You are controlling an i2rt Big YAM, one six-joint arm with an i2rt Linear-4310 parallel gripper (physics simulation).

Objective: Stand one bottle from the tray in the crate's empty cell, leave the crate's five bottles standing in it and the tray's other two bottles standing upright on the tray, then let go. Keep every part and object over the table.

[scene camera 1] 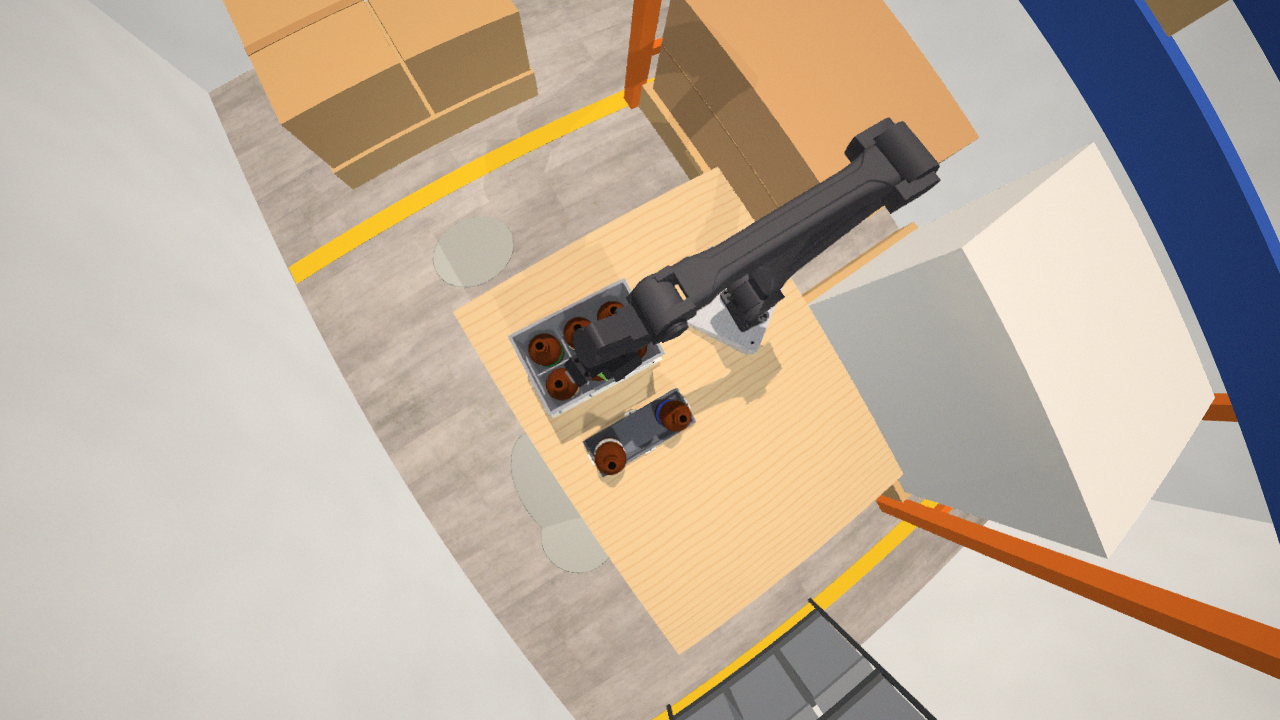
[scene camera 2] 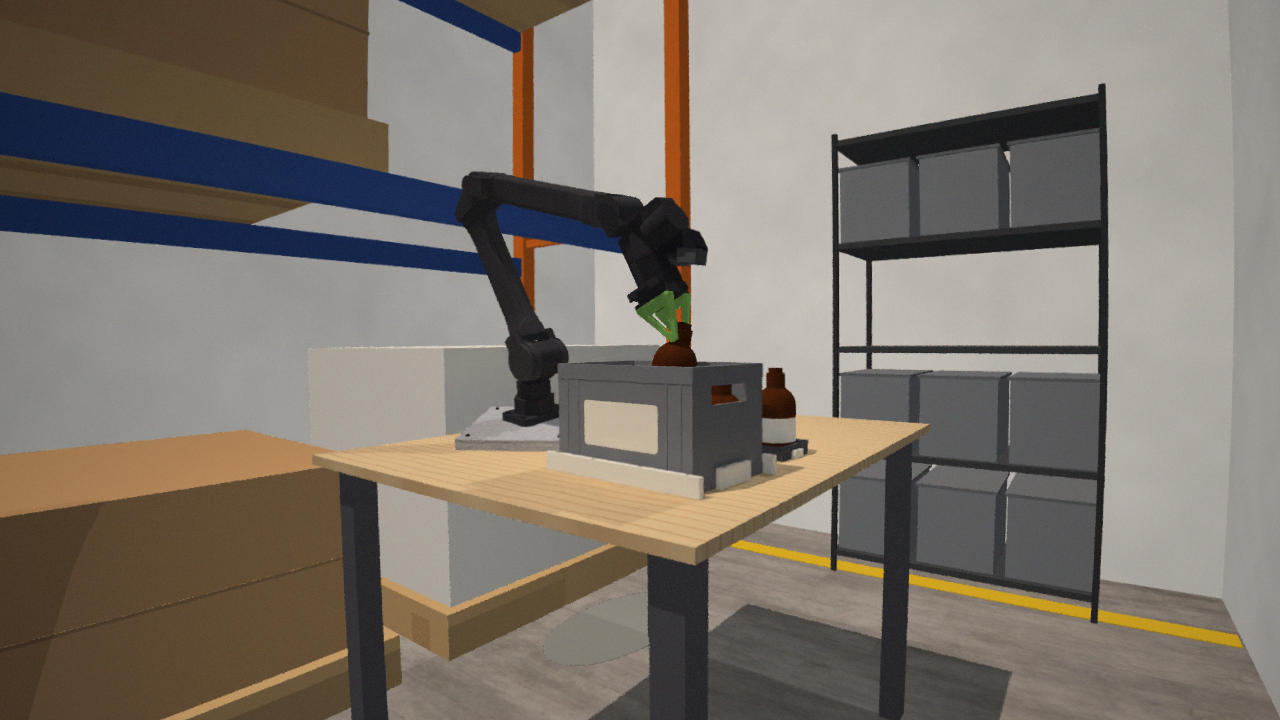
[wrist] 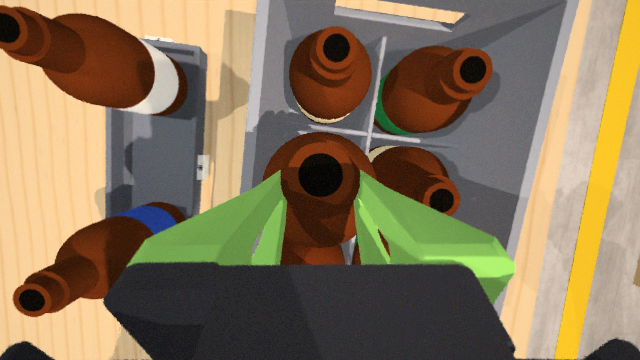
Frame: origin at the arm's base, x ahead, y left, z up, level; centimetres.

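Where they show: gripper, fingertip midpoint: (scene camera 2: 680, 341) (wrist: 320, 180); arm's base at its link origin: (scene camera 1: 743, 306) (scene camera 2: 535, 416).
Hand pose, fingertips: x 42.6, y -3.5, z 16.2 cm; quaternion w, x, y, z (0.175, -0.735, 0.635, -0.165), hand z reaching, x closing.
Things, the pixels of their centre, and the offset from my fingertips. "spot": a spot on its surface instead. Level surfaces: height alone.
- brown bottle at the middle of its body: (wrist: 319, 190) (scene camera 2: 673, 368) dy -0.2, dx -1.3, dz -4.5 cm
- grey crate at the middle of its body: (wrist: 361, 179) (scene camera 2: 658, 417) (scene camera 1: 588, 349) dy -4.5, dx -1.1, dz -12.3 cm
- tray at a spot on its surface: (wrist: 160, 165) (scene camera 1: 641, 430) spot: dy +19.4, dx -3.6, dz -20.5 cm
- white-banded bottle at the middle of its body: (wrist: 105, 65) (scene camera 2: 775, 409) (scene camera 1: 610, 457) dy +20.3, dx +6.1, dz -12.8 cm
- blue-banded bottle at the middle of its body: (wrist: 115, 254) (scene camera 1: 675, 415) dy +19.0, dx -12.0, dz -12.8 cm
- table at its surface level: dz -21.0 cm
My gripper (scene camera 1: 601, 375) (scene camera 2: 680, 333) (wrist: 320, 180) is shut on the neck of a brown bottle (scene camera 2: 674, 356) (wrist: 320, 220). That bottle is inside the grey crate (scene camera 2: 617, 383) (wrist: 251, 100), in the middle cell of the row beside the tray. Its shoulder shows above the rim in scene view 2, leaning slightly; its base is hidden. Crate bottles around it include a cream-banded one (scene camera 1: 561, 384) (wrist: 330, 80), a green-banded one (scene camera 1: 544, 349) (wrist: 425, 95) and another (scene camera 1: 578, 332) (wrist: 412, 172). The tray (scene camera 1: 640, 429) (wrist: 160, 165) holds a white-banded bottle (scene camera 1: 610, 457) (scene camera 2: 776, 402) (wrist: 100, 60) and a blue-banded bottle (scene camera 1: 675, 415) (wrist: 85, 262), standing at its ends.
The table (scene camera 1: 760, 501) (scene camera 2: 841, 431) carries the crate, tray and arm base (scene camera 1: 735, 333) (scene camera 2: 501, 431). White strips (scene camera 2: 626, 472) lie along the crate's foot. The crate stands near a table edge. A shelf rack (scene camera 2: 1102, 295) and cardboard boxes (scene camera 1: 850, 80) (scene camera 2: 161, 483) stand beyond the table.
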